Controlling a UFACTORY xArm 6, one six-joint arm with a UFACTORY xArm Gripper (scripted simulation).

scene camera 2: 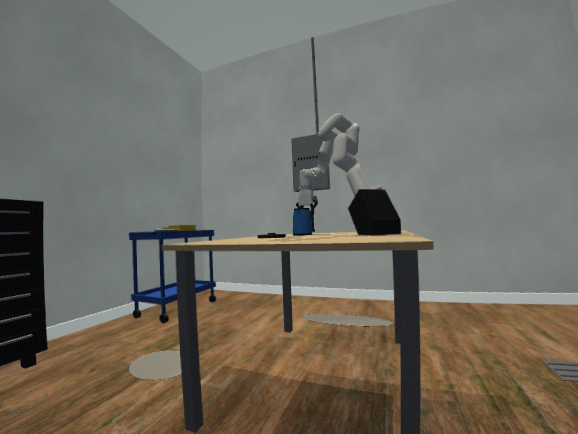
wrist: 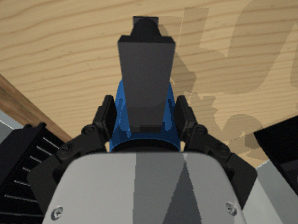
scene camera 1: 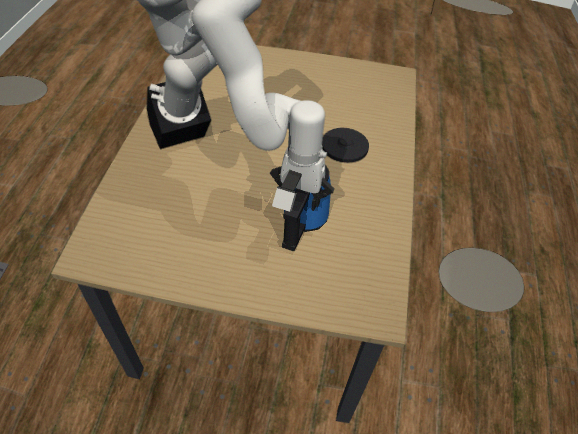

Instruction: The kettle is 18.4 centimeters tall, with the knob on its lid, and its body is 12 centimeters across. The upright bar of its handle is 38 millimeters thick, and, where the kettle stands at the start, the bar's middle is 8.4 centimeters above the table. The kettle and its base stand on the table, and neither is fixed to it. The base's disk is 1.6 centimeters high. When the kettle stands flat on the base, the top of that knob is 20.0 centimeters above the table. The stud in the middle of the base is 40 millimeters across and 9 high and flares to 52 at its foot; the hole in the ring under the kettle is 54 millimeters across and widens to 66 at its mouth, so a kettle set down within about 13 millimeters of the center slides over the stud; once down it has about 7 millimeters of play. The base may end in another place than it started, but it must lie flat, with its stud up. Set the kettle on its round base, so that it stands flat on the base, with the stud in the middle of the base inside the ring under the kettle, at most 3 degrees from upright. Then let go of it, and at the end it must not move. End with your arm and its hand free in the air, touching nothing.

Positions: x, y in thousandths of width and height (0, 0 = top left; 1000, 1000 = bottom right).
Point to a blue kettle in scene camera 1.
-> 522, 506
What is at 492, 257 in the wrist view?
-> A blue kettle.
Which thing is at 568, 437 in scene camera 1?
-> My gripper.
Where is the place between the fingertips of my gripper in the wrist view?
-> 488, 467
